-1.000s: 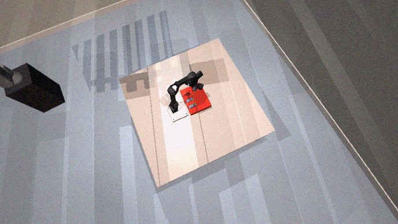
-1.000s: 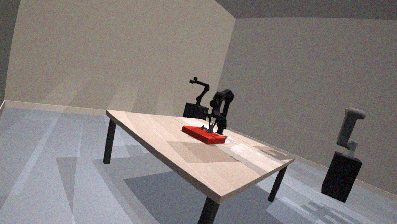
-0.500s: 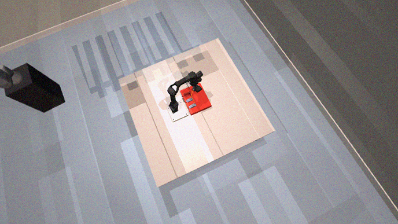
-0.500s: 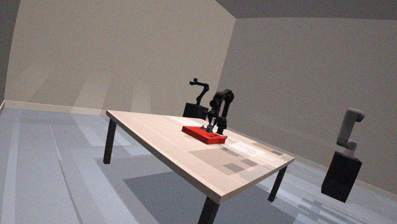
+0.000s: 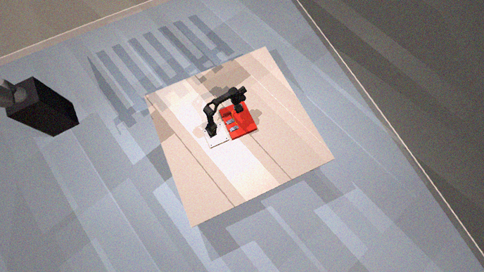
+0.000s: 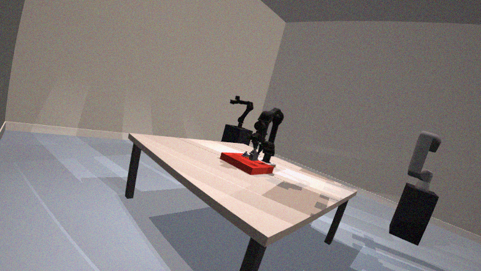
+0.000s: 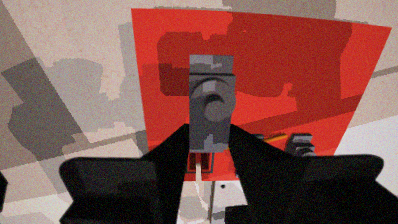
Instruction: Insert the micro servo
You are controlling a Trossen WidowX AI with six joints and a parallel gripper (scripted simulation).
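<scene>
Now: the red deck 1 cm ahead of my gripper tip, 8 cm to the right of it and 10 cm below it.
</scene>
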